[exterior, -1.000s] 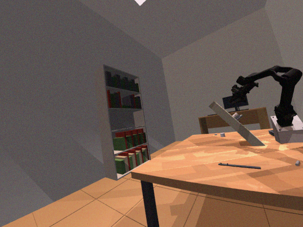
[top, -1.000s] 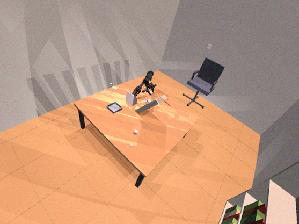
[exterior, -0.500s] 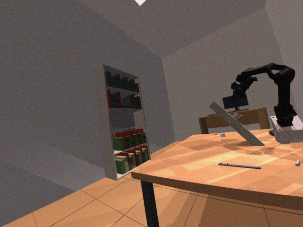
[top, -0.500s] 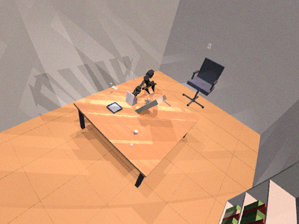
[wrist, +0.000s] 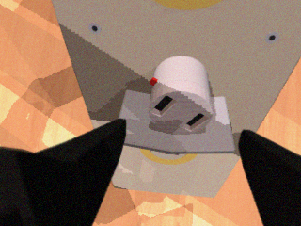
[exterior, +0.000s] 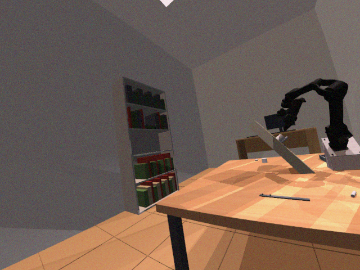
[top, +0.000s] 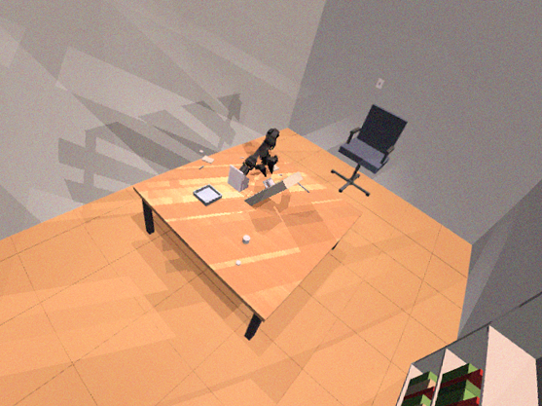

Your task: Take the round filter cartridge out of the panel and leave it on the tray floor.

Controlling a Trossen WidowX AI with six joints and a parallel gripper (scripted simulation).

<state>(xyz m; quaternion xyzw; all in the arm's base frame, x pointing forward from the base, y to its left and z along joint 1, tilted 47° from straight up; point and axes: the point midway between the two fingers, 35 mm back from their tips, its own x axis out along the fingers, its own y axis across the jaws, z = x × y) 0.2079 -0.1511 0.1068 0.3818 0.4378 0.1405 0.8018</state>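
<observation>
The round filter cartridge lies 4 cm below my gripper tip and 3 cm ahead of it. From my gripper tip the other things lie so: dark-rimmed tray: 32 cm behind, 26 cm below, 25 cm to the right.
</observation>
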